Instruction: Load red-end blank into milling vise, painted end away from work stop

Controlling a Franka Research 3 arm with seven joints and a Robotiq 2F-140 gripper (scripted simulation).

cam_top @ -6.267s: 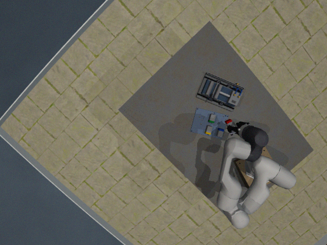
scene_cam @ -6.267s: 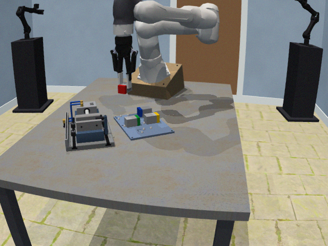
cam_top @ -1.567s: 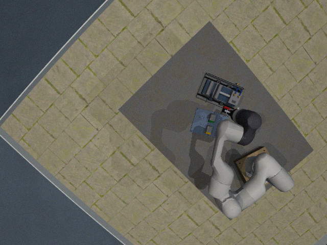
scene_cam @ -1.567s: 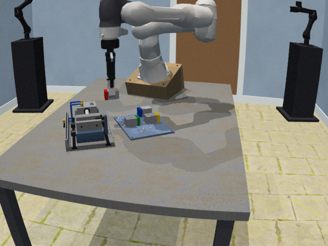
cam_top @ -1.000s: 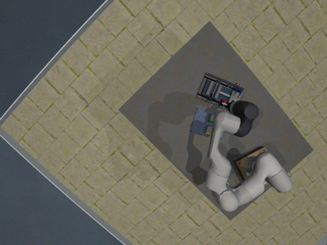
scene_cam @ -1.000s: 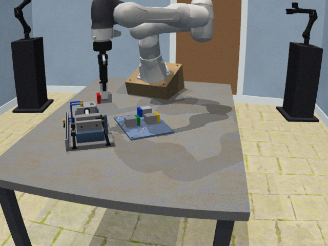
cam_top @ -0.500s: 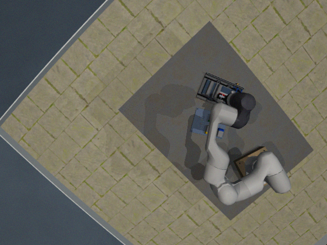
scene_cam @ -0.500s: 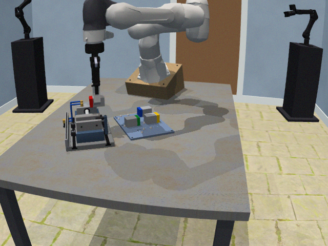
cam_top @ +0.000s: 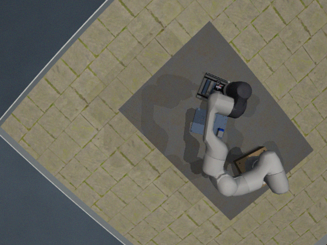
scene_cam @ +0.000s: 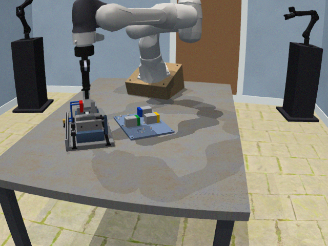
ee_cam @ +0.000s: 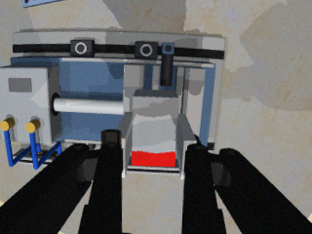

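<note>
The work stop rod lies 50 mm to the left of my hand and 90 mm below it. The rest, counted from my hand: green blank 130 mm behind, 160 mm to the left, 150 mm below; hosed block 150 mm behind, 40 mm to the right, 100 mm below; red-ended blank 40 mm below.
</note>
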